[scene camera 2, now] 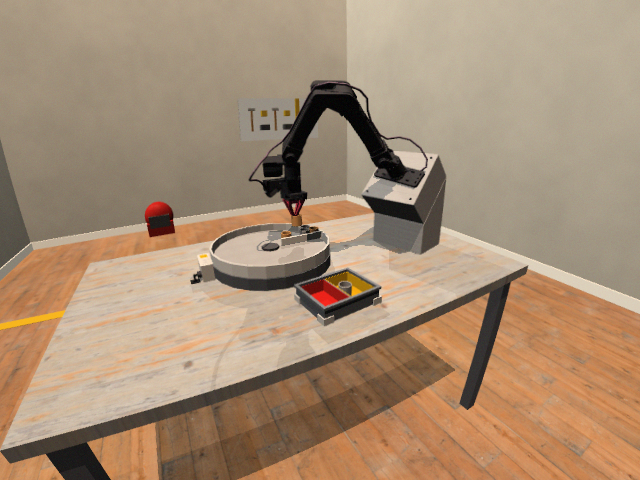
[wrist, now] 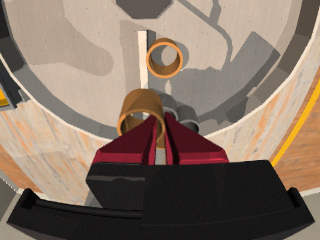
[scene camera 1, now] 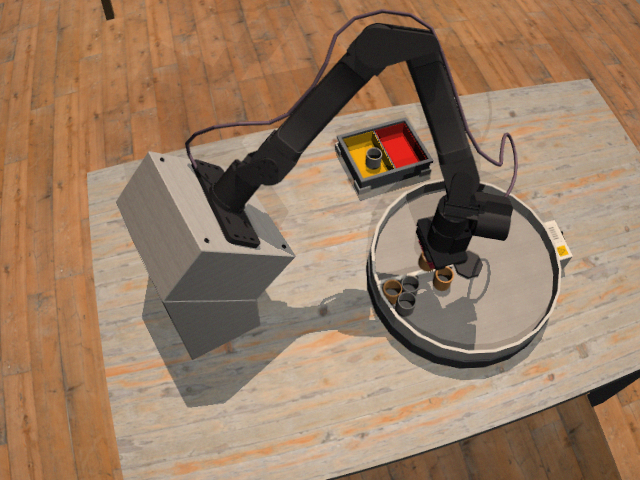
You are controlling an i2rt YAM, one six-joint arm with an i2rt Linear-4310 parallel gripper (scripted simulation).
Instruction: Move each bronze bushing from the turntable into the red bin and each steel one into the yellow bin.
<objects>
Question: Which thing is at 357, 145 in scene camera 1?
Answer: A yellow bin.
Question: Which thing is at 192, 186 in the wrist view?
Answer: The gripper.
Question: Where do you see a bronze bushing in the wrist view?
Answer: At 143, 100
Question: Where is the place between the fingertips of the gripper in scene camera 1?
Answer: At 432, 265
</objects>
